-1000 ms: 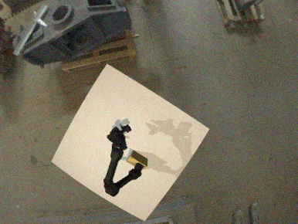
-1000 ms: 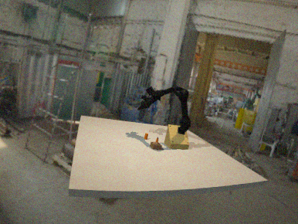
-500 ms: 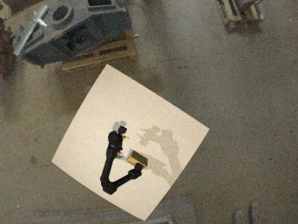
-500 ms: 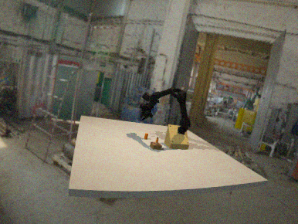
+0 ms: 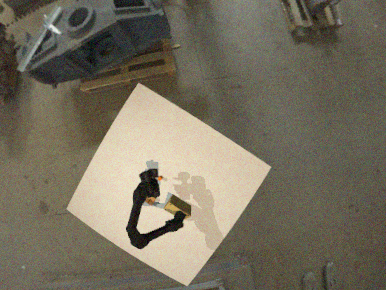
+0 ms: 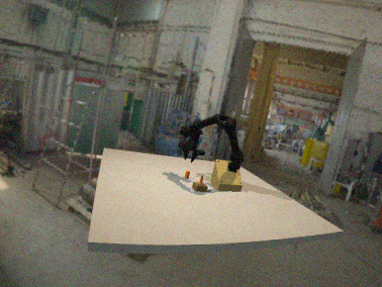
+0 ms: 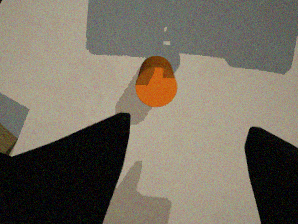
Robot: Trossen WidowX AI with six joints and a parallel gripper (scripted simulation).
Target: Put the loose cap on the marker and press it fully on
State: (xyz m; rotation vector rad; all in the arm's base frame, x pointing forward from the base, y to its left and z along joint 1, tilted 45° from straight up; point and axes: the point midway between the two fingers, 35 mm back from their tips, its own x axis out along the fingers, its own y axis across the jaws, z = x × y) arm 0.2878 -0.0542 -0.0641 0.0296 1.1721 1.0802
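The orange cap lies 1 cm behind my gripper tip, 1 cm to the left of it and 9 cm below it. Also, from my gripper tip: holder block (5 cm behind, 20 cm to the left, 10 cm below).
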